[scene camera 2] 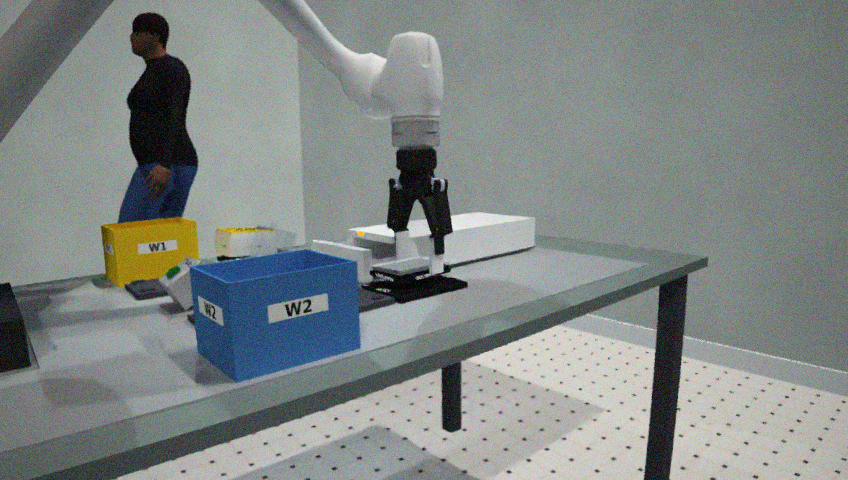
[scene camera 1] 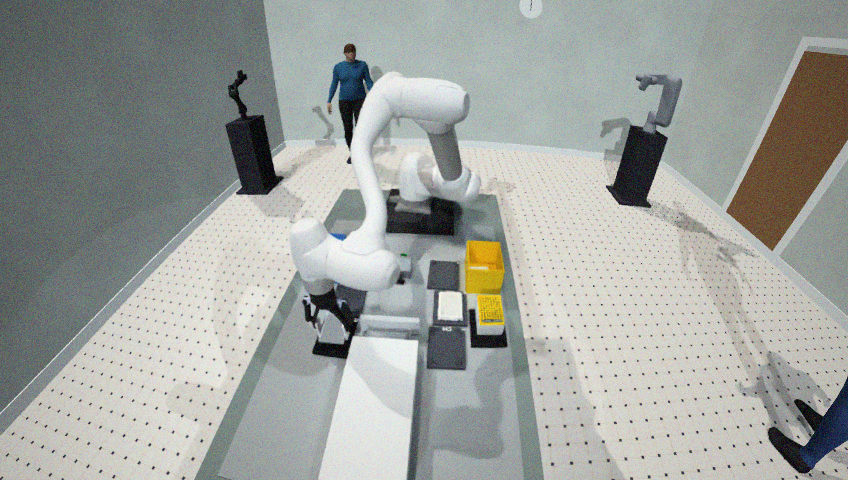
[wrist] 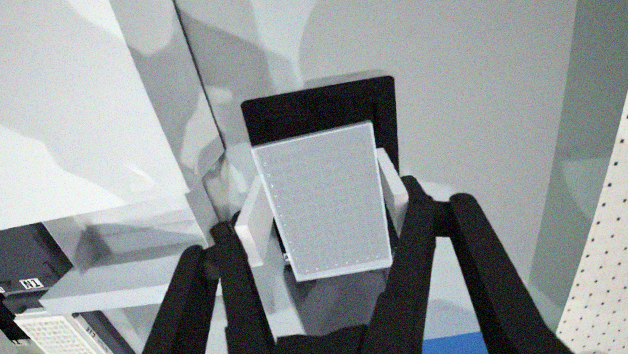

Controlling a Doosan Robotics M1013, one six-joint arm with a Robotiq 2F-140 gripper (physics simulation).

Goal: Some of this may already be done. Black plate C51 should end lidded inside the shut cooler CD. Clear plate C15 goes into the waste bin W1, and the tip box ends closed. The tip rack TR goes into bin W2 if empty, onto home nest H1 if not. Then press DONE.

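My gripper is shut on a black plate with a grey translucent lid, held roughly level, low over a black pad. Contact with the pad is unclear. The white cooler's drawer is out. A white plate sits on a dark nest; its label is unclear. A yellow-topped tip box stands on another black pad. A green button is on a grey box.
Yellow bin W1 stands on the far side in scene camera 2, with something white inside. Blue bin W2 stands near the table edge. Bare dark nests flank the white plate. The drawer front is close beside my gripper.
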